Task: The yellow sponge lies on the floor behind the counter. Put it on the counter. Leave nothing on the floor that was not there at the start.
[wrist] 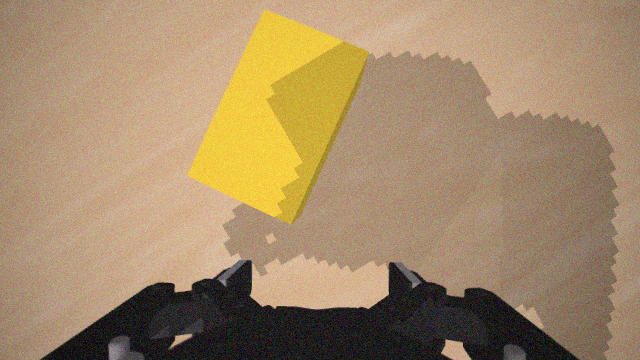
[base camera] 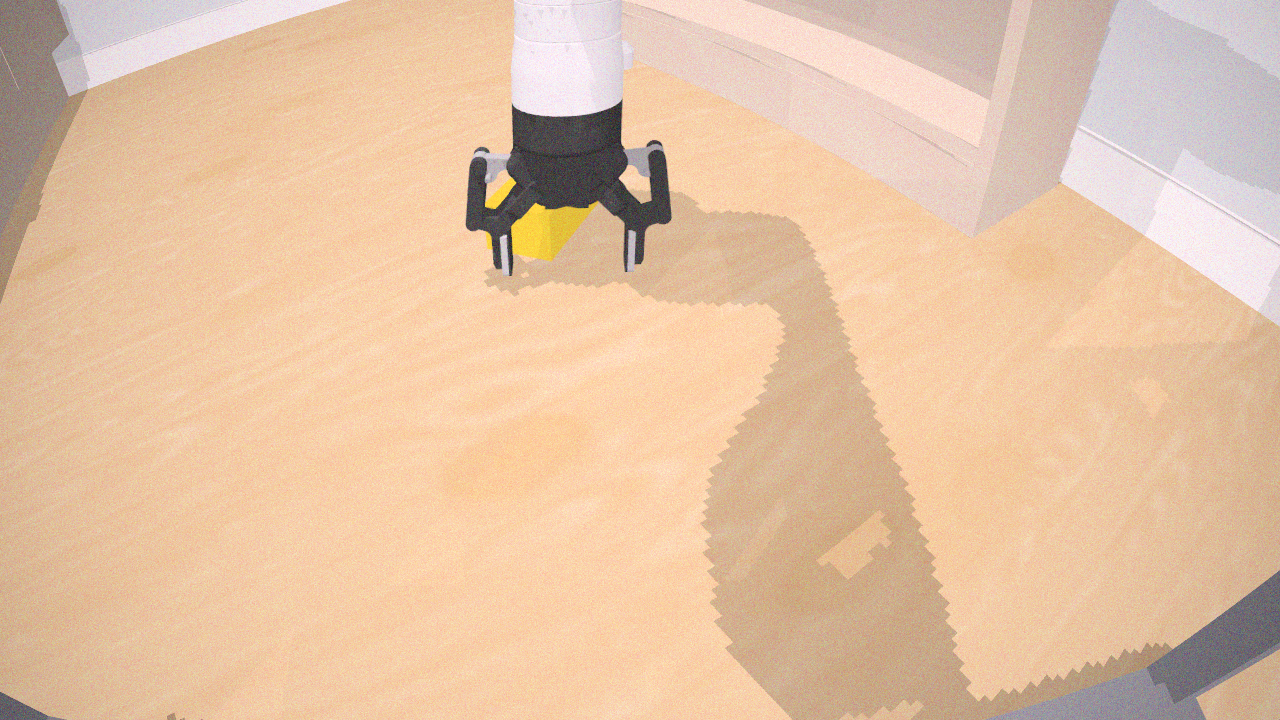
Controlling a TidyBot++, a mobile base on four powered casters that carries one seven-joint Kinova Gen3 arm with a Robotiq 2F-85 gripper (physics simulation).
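Places are measured from the arm's base along level axes (x ahead, y left, z up), in millimetres.
Pixels of known places: gripper, fingertip midpoint: [wrist: 319,277] [base camera: 567,267].
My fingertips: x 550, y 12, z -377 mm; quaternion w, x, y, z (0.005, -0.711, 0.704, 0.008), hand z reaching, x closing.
Note:
Behind a point stands the place of what it marks.
The yellow sponge [base camera: 537,240] @[x 591, y 37, z -378 mm] [wrist: 250,125] @[x 639, y 49, z -351 mm] lies on the floor, partly in shadow. In the wrist view it is at the upper left of centre, turned at a slant to the fingers. In the base view it shows behind the left finger and partly hidden by the gripper. My gripper [base camera: 568,268] @[x 550, y 12, z -377 mm] [wrist: 319,277] @[x 550, y 12, z -377 mm] is wide open and empty, pointing down above the floor. In the wrist view the sponge is beyond the fingertips and mostly to the left of the middle line between them. I cannot tell for certain which piece of furniture is the counter.
A pale wooden unit [base camera: 1029,116] @[x 672, y -455, z -260 mm] stands at the upper right of the base view. White baseboards [base camera: 1190,232] @[x 627, y -751, z -356 mm] run along the walls. A dark brown panel [base camera: 26,125] @[x 1113, y 1101, z -333 mm] is at the upper left edge. Grey parts [base camera: 1092,698] show at the lower right corner.

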